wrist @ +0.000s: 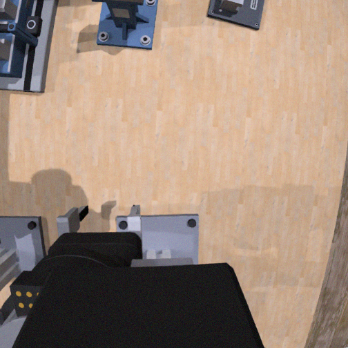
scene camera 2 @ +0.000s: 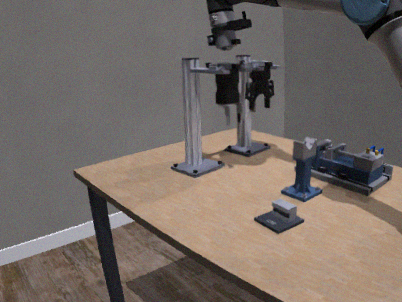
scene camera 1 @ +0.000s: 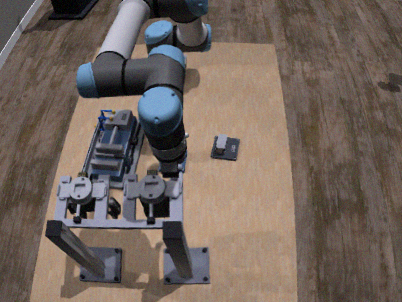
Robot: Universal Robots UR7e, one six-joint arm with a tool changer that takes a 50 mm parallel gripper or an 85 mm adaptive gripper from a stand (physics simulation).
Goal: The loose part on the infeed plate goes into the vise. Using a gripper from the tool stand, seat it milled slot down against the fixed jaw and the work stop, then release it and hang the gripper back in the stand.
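Frame: origin at the arm's base, x right, y ahead, z up, level; millimetres.
Seen in the pictures: hand, tool point: [scene camera 2: 226,46].
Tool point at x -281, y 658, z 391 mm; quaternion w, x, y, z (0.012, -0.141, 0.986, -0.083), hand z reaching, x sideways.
Observation:
A point is followed by its place in that frame.
The loose part [scene camera 1: 221,143] @[z 21, x -326, y 353 mm] [scene camera 2: 284,209] @[z 17, x -339, y 325 mm] [wrist: 231,5] is a small grey block with a dark groove on one side. It sits on the dark infeed plate [scene camera 1: 232,154] @[z -15, x -368, y 365 mm] [scene camera 2: 269,221] @[z -15, x -368, y 345 mm] [wrist: 248,21]. The vise [scene camera 1: 110,148] @[z 71, x 30, y 487 mm] [scene camera 2: 345,167] @[z 31, x -5, y 401 mm] [wrist: 11,57] shows a gap between its jaws and no part there. The arm's bare tool flange [scene camera 2: 225,44] @[z 398, x -301, y 635 mm] is above the tool stand [scene camera 1: 130,224] @[z 319, x -220, y 814 mm] [scene camera 2: 192,115] @[z 164, x -334, y 790 mm], apart from both grippers. The parallel gripper [scene camera 2: 233,116] [wrist: 107,214] hangs in the stand, its fingers apart and empty. The adaptive gripper [scene camera 2: 260,105] hangs beside it.
A blue pedestal [scene camera 2: 303,172] @[z 49, x -185, y 419 mm] [wrist: 127,32] with a V-notched grey top stands between the infeed plate and the vise. The stand's two posts rise from bolted base plates [scene camera 1: 200,255] @[z -11, x -351, y 752 mm] [scene camera 2: 182,168] @[z -11, x -377, y 793 mm] [wrist: 172,232]. A large black shape covers the lower wrist view.

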